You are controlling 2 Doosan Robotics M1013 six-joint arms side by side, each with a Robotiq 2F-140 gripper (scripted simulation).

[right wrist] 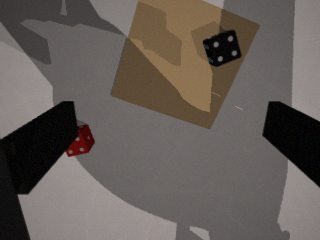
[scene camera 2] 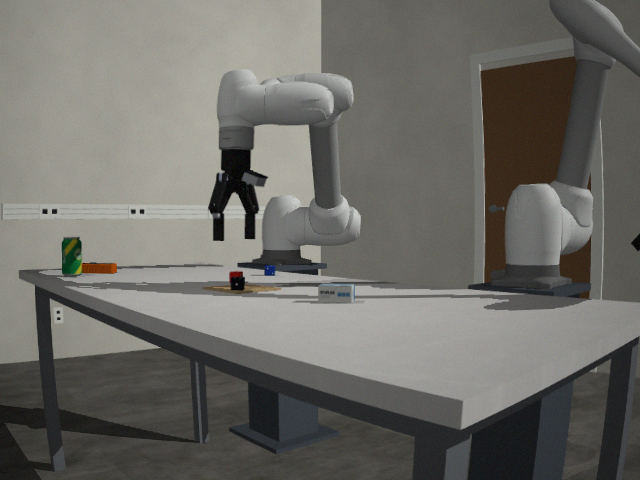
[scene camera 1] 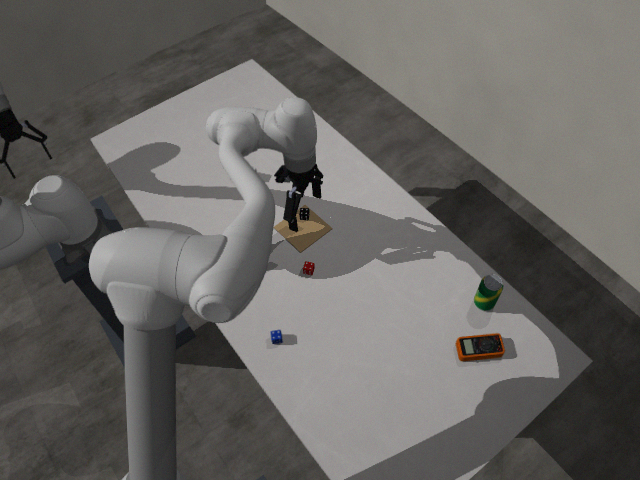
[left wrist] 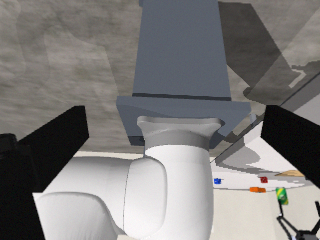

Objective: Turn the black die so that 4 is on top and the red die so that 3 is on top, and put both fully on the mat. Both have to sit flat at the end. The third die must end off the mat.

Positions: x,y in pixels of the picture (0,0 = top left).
Labels:
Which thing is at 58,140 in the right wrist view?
My right gripper.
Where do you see a tan mat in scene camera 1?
At 309,231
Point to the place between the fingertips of my right gripper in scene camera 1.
305,212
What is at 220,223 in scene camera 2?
My right gripper.

